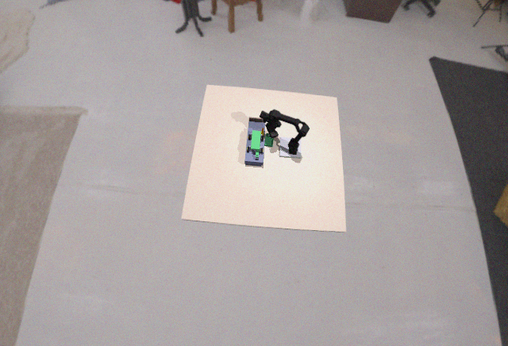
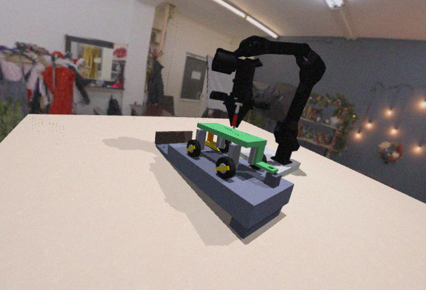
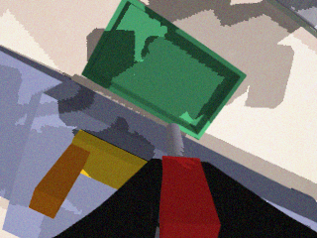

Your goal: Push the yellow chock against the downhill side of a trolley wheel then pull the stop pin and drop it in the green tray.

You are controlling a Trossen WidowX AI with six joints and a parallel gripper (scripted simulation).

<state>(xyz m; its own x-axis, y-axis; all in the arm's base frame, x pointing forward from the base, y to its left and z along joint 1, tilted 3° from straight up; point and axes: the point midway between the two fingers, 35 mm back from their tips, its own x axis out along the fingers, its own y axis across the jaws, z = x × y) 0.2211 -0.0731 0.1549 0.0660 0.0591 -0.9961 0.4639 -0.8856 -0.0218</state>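
Now: gripper tip right at the red-headed stop pin. Round my gripper tip: green-decked trolley: 10 cm ahead, 10 cm to the left, 3 cm below; then green tray: 1 cm behind, 14 cm below; then yellow chock: 6 cm ahead, 1 cm to the right, 5 cm below.
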